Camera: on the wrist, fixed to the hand. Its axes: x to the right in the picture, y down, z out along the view.
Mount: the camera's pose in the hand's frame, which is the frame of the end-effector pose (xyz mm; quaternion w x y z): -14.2 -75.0 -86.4 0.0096 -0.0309 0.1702 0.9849
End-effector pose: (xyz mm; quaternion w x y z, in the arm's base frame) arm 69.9 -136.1 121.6 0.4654 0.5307 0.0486 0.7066
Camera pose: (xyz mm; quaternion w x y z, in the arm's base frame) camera 46.7 -67.3 32.1 0.6834 0.0817 0.4649 -0.5570
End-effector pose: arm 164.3 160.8 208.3 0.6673 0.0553 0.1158 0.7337
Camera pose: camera 217.9 144.6 107.5 0.7342 0.0309 -0.0375 -0.6772
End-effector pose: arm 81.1 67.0 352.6 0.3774 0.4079 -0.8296 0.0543
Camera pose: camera 190.6 60.8 388.0 0.1039 -0.8340 -0.3471 0.4160
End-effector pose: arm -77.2 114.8 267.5 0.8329 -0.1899 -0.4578 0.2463
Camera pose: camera 8.0 38.2 254.7 0.1625 0.5203 -0.3168 -0.7762
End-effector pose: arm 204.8 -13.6 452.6 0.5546 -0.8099 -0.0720 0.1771
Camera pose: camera 229.3 -65.4 552.7 0.1819 0.1260 -0.8859 -0.4078
